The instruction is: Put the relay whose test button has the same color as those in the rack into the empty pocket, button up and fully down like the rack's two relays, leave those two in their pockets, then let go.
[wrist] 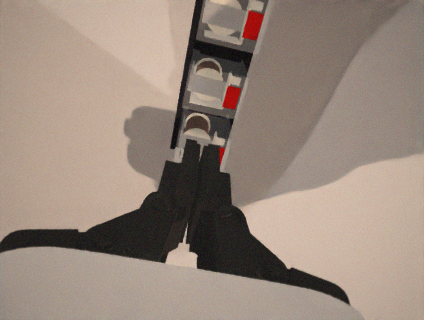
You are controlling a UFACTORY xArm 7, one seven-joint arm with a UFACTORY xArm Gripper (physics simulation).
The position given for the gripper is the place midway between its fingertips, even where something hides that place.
Note:
In view: the gripper point(196, 166), a relay point(205, 129) and a relay point(216, 86).

